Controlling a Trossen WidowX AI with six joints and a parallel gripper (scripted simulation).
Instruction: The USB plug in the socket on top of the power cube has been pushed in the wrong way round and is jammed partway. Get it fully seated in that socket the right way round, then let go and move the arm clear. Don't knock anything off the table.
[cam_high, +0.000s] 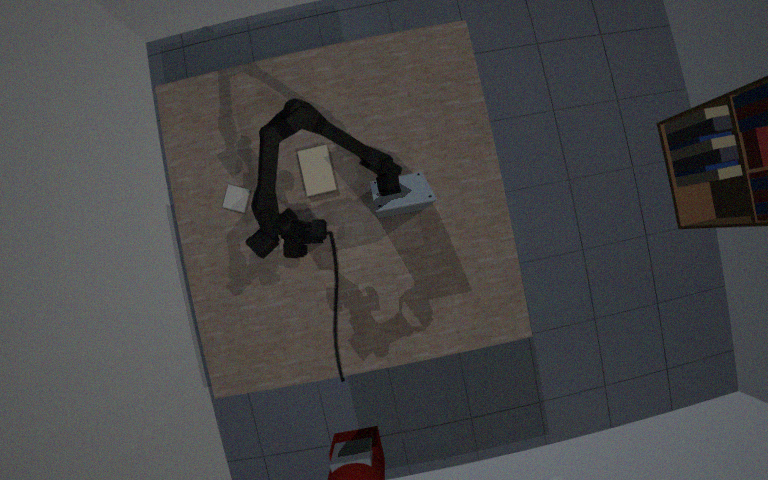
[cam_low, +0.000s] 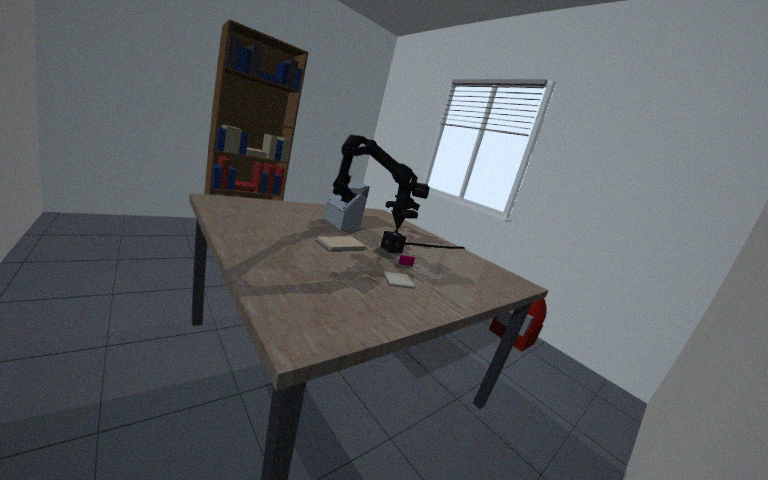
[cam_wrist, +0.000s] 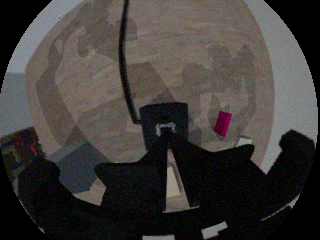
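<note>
Now: the pale USB plug 20 mm below my gripper tip. From my gripper tip the other things lie so: magenta block (150 mm ahead, 90 mm below, 50 mm to the right); pale book (240 mm to the right, 100 mm below, 70 mm behind).
</note>
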